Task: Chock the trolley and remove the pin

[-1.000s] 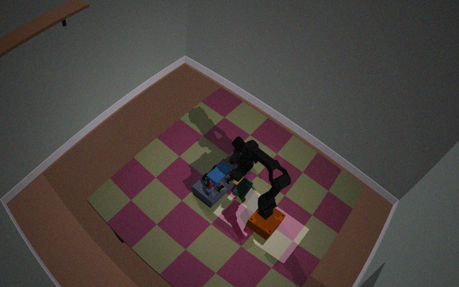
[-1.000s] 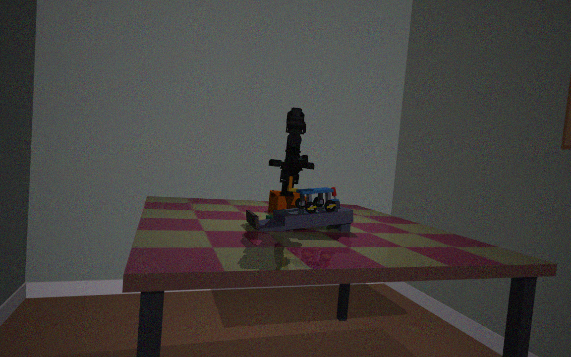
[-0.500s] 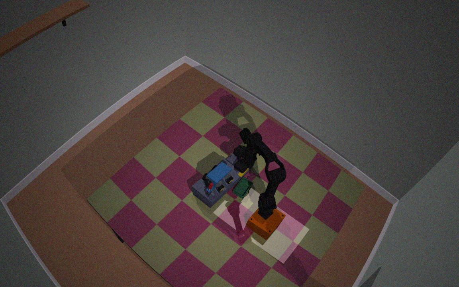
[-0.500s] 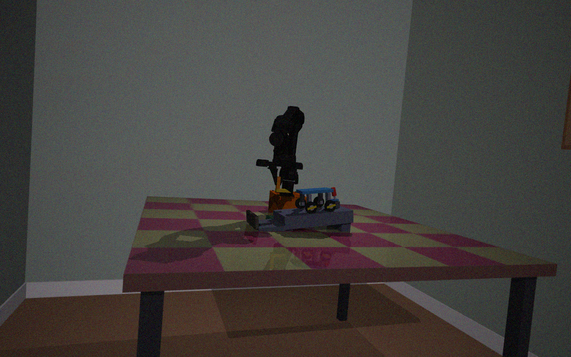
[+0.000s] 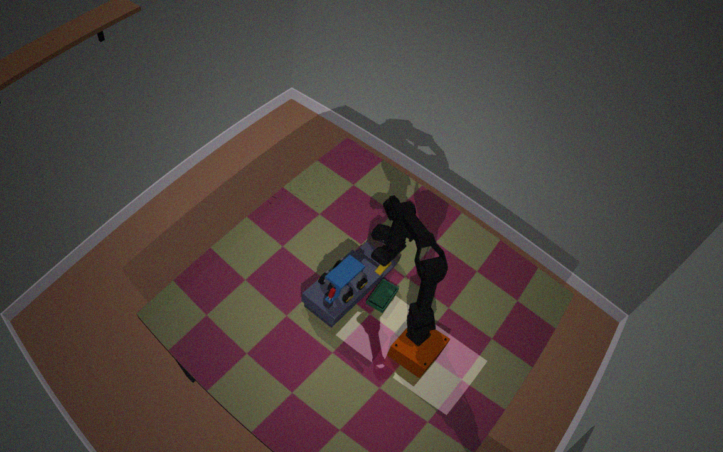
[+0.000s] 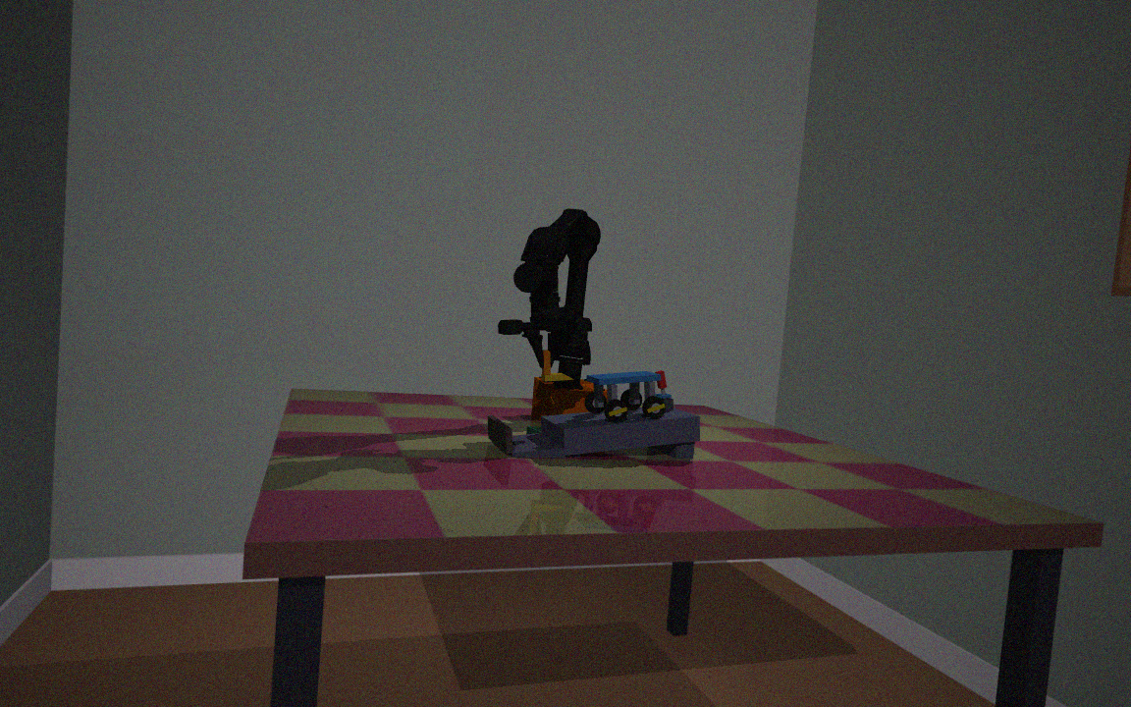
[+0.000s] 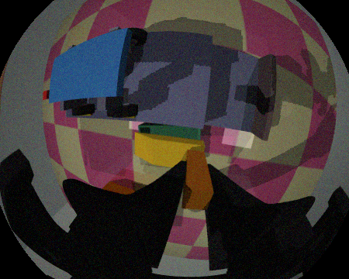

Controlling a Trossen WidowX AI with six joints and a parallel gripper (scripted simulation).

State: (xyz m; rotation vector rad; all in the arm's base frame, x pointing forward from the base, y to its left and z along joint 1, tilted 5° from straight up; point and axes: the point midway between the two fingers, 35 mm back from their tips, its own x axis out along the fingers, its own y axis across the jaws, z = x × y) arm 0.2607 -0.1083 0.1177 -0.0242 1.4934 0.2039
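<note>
Now: the red-headed stop pin 25 cm to the left of my gripper tip, 3 cm below it and 3 cm ahead of it. The rest, counted from my gripper tip: yellow chock 2 cm to the left, 1 cm below; green tray 16 cm below, 5 cm to the left, 5 cm behind; blue-topped trolley 16 cm to the left, 6 cm ahead, 4 cm below.
</note>
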